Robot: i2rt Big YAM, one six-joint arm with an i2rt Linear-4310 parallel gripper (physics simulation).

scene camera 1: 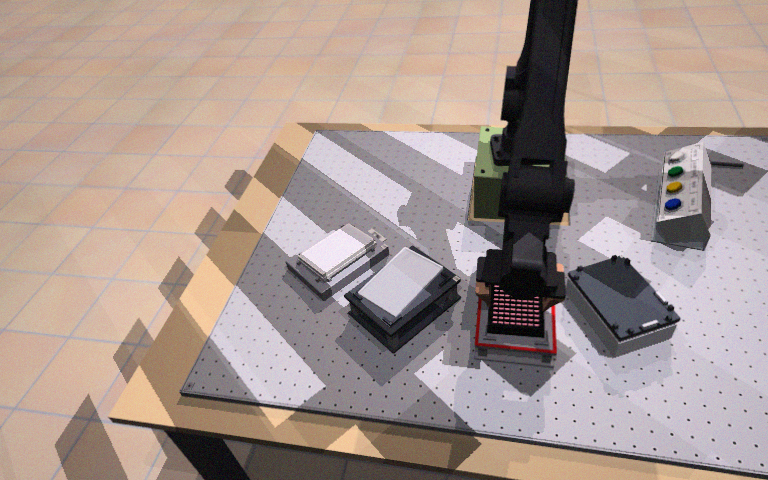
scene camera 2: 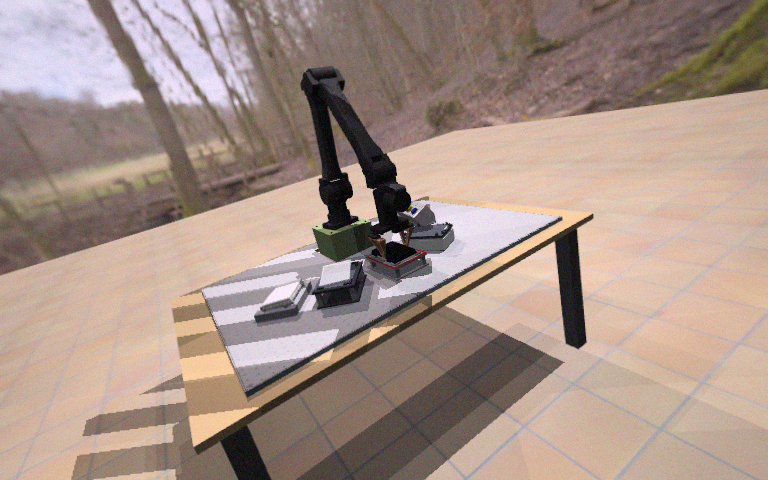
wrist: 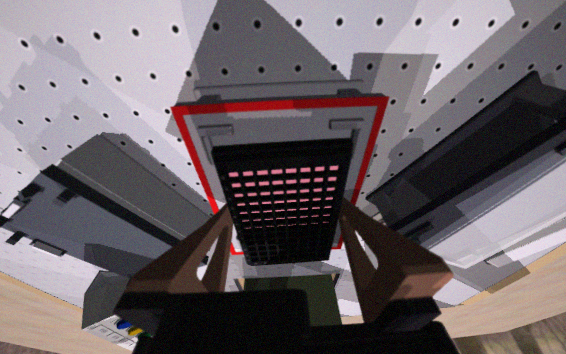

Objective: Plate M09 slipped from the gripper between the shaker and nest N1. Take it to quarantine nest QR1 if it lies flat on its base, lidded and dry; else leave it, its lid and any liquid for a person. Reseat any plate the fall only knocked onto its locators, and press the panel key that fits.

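Frame: origin at the arm's base, x ahead, y left, z up, level; centimetres.
Where they show: gripper, fingertip midpoint: (scene camera 1: 516,306) (scene camera 2: 395,253) (wrist: 284,205); arm's base, link origin: (scene camera 2: 340,224).
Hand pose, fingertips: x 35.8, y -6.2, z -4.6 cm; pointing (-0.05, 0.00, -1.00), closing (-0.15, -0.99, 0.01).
Observation:
Each offset is from my fingertips to the centre of the thing. "pt": to the spot under its first point.
A black well plate @[dz +0.3, dx -1.2, dy +0.1 cm] (scene camera 1: 515,314) (scene camera 2: 396,251) (wrist: 281,158) with pink wells and no lid over it sits in the red-bordered nest @[dz -2.4, dx -0.5, dy +0.1 cm] (scene camera 1: 515,348) (scene camera 2: 395,266) (wrist: 274,105). My gripper (scene camera 1: 520,297) (scene camera 2: 393,243) (wrist: 284,205) is down over it. Its brown fingers press on the plate's two long sides, shut on it. A white-lidded plate @[dz -1.2, dx -16.6, dy -31.1 cm] (scene camera 1: 332,252) (scene camera 2: 282,294) lies flat on a grey nest at the left. A grey lidded plate @[dz +1.2, dx -5.8, dy -18.6 cm] (scene camera 1: 401,281) (scene camera 2: 335,274) sits tilted on the dark block beside it.
The arm's green base (scene camera 1: 488,178) (scene camera 2: 341,239) stands behind the red nest. A grey device @[pt dz +0.7, dx -1.9, dy +13.1 cm] (scene camera 1: 598,290) (scene camera 2: 431,234) stands close on the right.

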